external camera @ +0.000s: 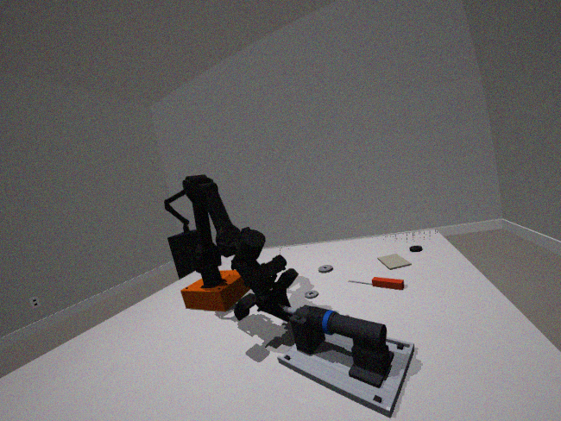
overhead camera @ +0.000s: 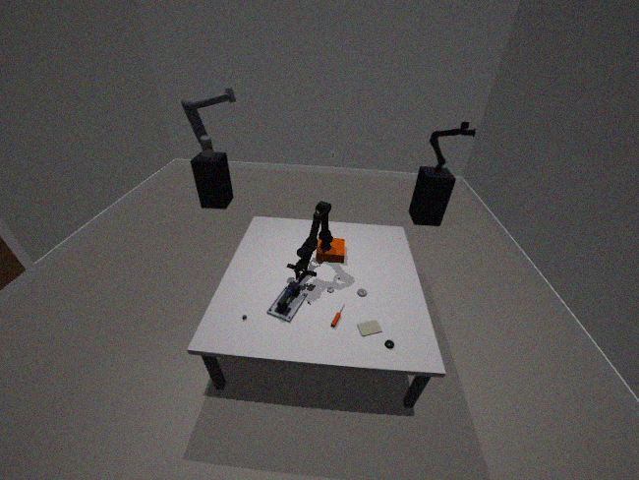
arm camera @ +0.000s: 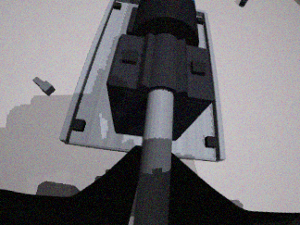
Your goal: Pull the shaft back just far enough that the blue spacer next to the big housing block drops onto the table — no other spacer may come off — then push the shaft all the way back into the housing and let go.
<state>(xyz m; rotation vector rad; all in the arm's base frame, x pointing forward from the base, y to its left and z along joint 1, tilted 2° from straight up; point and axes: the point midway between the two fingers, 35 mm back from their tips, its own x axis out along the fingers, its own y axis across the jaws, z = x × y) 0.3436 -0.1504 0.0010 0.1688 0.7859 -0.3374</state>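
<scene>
My gripper tip is now 3 cm short of the grey shaft, 2 cm below it and 1 cm to the left of it. From my gripper tip the other things lie so: black ring (53 cm to the left, 36 cm ahead, 5 cm below); beige tile (43 cm to the left, 26 cm ahead, 5 cm below); blue spacer (10 cm ahead, 4 cm to the right, 2 cm above).
</scene>
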